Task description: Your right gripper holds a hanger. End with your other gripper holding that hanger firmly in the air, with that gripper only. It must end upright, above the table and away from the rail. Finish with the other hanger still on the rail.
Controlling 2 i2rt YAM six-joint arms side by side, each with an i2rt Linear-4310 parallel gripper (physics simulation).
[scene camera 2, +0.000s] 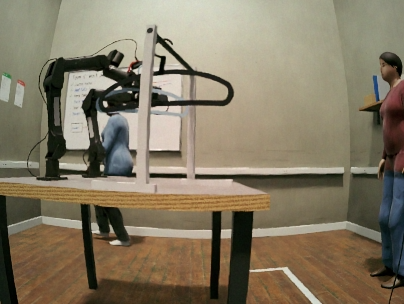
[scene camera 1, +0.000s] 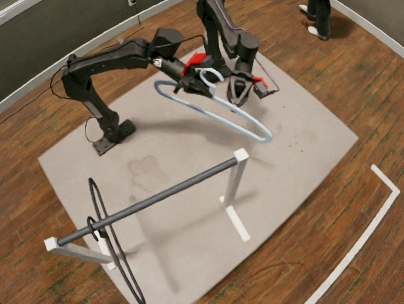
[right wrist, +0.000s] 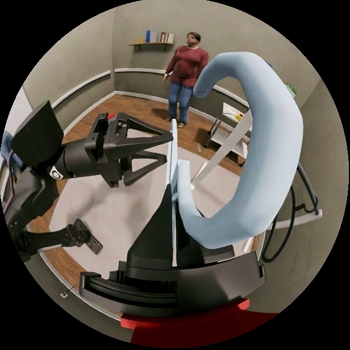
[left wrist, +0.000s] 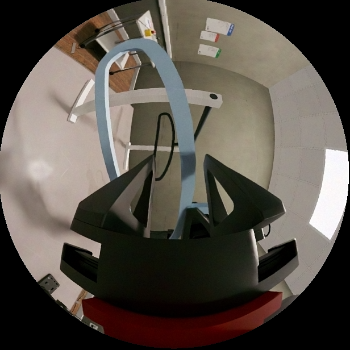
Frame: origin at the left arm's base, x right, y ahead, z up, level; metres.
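Where they show: left gripper, fingertip midpoint: [scene camera 2: 159, 93] [scene camera 1: 234, 108]; right gripper, fingertip midpoint: [scene camera 1: 212, 95]; left arm's base at its link origin: [scene camera 2: 94, 177] [scene camera 1: 212, 77]; right arm's base at its link origin: [scene camera 2: 52, 179] [scene camera 1: 114, 137].
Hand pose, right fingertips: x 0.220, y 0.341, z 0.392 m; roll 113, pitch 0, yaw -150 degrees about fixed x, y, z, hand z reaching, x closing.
Observation:
Each offset is from my right fingertips to the centre of the thing. "spot": to the spot under its first point. Level surfaces: height alone.
The light blue hanger @[spot: dy +0.158, dx -0.087, dz -0.055 m] [scene camera 1: 266, 133] [left wrist: 187, 135] [right wrist: 277, 125] is in the air, its hook up, above the table and apart from the rail @[dy +0.199, dx +0.302, dz +0.043 m] [scene camera 1: 165, 193] [scene camera 2: 175, 54]. My right gripper [scene camera 1: 211, 92] [right wrist: 173, 187] is shut on it just below the hook. My left gripper [scene camera 1: 236, 103] [left wrist: 179, 159] [right wrist: 169, 148] is part open, its fingertips close to the hanger's frame. In the left wrist view one bar shows between the fingertips; whether they touch it, I cannot tell. The black hanger [scene camera 1: 91, 186] [scene camera 2: 230, 92] [left wrist: 173, 135] hangs on the rail.
White posts [scene camera 1: 233, 182] [scene camera 2: 147, 110] carry the rail over the table @[dz -0.392 m] [scene camera 1: 300, 135]. The two grippers are close together, with the right gripper next to the left one's fingers. A person in a red top [scene camera 2: 395, 120] [right wrist: 189, 62] stands beyond the table. A white cart [right wrist: 230, 135] is also beyond it.

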